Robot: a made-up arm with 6 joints.
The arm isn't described. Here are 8 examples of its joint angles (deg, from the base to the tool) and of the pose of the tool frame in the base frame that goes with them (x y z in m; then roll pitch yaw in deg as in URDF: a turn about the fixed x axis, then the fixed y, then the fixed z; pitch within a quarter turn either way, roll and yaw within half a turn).
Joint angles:
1: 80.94 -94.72 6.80 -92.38 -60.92 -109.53
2: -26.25 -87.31 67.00 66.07 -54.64 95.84
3: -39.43 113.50 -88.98 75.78 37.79 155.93
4: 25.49 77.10 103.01 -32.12 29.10 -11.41
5: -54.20 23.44 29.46 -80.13 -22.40 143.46
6: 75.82 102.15 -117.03 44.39 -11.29 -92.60
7: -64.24 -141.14 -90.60 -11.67 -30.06 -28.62
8: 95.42 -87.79 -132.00 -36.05 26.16 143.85
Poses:
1: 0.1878 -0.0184 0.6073 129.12 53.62 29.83
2: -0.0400 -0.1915 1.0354 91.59 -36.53 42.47
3: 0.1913 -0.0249 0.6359 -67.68 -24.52 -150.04
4: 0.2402 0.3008 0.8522 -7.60 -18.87 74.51
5: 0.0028 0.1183 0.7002 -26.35 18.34 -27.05
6: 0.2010 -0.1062 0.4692 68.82 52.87 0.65
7: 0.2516 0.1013 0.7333 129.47 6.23 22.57
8: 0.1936 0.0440 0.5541 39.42 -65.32 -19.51
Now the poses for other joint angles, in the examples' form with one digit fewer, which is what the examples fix.
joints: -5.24 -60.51 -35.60 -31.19 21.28 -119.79
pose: 0.069 0.090 0.843 -170.0 -47.3 18.5
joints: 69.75 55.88 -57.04 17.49 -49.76 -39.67
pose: 0.306 -0.285 0.841 -23.6 -29.6 -60.0
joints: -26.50 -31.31 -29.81 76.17 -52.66 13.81
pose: -0.059 -0.271 0.993 142.0 -21.2 -96.9
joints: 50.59 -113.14 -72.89 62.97 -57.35 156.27
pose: 0.405 0.049 0.846 54.5 7.1 -119.4
